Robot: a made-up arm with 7 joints.
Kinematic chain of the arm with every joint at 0, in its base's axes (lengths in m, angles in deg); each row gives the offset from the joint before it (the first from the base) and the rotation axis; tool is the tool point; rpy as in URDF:
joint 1: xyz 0 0 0.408 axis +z
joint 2: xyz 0 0 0 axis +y
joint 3: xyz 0 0 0.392 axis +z
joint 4: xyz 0.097 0 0 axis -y
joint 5: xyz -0.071 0 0.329 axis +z
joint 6: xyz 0 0 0 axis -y
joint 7: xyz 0.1 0 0 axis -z
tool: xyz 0 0 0 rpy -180 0 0
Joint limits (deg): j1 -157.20..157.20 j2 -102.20..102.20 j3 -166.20..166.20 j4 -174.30..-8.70 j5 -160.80..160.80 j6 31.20..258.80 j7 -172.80..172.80
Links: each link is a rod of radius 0.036 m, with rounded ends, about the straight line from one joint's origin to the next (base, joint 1, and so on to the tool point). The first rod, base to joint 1, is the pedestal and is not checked.
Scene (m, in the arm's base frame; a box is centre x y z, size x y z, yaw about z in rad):
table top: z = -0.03
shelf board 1: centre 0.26 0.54 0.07 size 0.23 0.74 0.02 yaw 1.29
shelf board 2: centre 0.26 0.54 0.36 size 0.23 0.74 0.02 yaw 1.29
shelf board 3: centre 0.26 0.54 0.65 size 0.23 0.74 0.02 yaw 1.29
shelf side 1: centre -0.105 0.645 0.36 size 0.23 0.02 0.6 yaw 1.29
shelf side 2: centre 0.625 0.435 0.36 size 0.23 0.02 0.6 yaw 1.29
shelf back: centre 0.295 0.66 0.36 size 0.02 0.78 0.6 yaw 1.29
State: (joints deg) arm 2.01 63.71 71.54 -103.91 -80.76 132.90 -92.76
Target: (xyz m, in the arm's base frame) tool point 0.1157 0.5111 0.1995
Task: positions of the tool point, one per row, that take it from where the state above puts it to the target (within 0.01 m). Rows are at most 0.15 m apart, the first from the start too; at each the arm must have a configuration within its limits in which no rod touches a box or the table.
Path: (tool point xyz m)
1: 0.3541 0.4271 0.4802
2: 0.3281 0.3373 0.4812
3: 0.2845 0.2495 0.4872
4: 0.2582 0.3023 0.4216
5: 0.2110 0.3452 0.3498
6: 0.1470 0.3695 0.2746
7: 0.0745 0.3683 0.1995
8: 0.0953 0.4409 0.1936
9: 0.1157 0.5111 0.1995

